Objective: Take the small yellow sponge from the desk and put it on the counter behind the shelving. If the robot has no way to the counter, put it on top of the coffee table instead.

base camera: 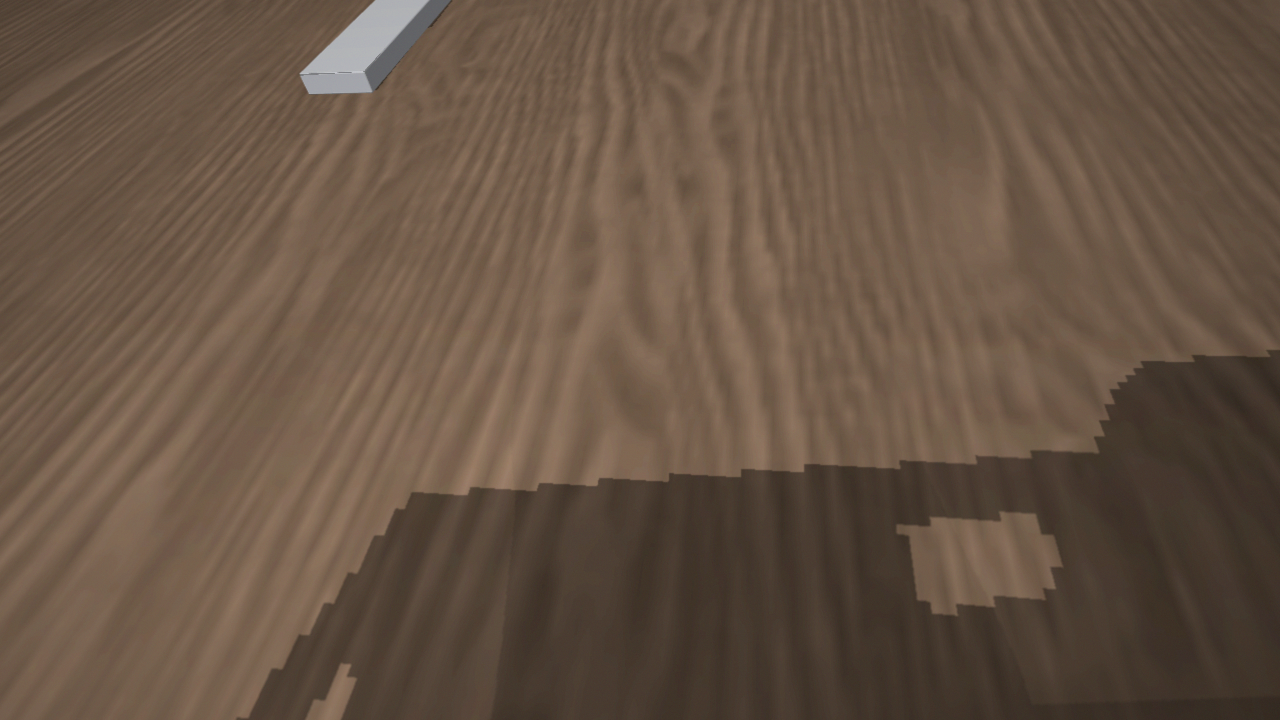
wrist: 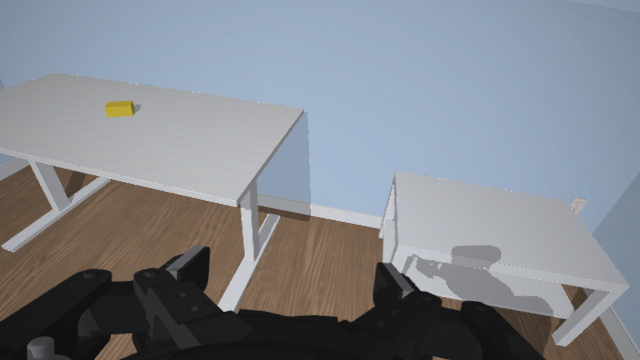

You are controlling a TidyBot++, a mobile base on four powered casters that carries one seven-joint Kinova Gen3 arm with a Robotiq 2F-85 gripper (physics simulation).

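Frame: origin at the arm's base, x left, y back, z up, level; metres.
Where they show: gripper, between the fingertips: [wrist: 292, 273].
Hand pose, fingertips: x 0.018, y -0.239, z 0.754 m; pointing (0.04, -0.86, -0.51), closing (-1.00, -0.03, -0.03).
Observation:
After its pixels a point has its place.
The small yellow sponge [wrist: 119, 109] @[z 0.355, x 0.870, y -1.296 m] lies on the white desk [wrist: 180, 145] @[z 0.324, x 0.519, y -1.094 m], on the left part of its top in the wrist view. My gripper [wrist: 292, 273] @[z 0.754, x 0.018, y -0.239 m] is open with its fingers wide apart and nothing between them. It is well away from the sponge, which shows beyond it at the upper left. A low white table [wrist: 480, 215] @[z 0.054, x -0.744, y -1.191 m] with a lower shelf, which looks like the coffee table, stands right of the desk by the wall. The counter and the shelving do not show in either view.
A desk foot [base camera: 358, 53] [wrist: 240, 287] rests on the wooden floor [base camera: 671, 268] @[z -0.396, x 0.006, y -0.511 m] [wrist: 320, 265] @[z -0.396, x -0.055, y -1.210 m], ahead and to the left in the base view. A blue wall [wrist: 350, 75] @[z 0.498, x -0.104, y -1.598 m] runs behind desk and table. A gap separates the two. The robot's shadow falls on the low table.

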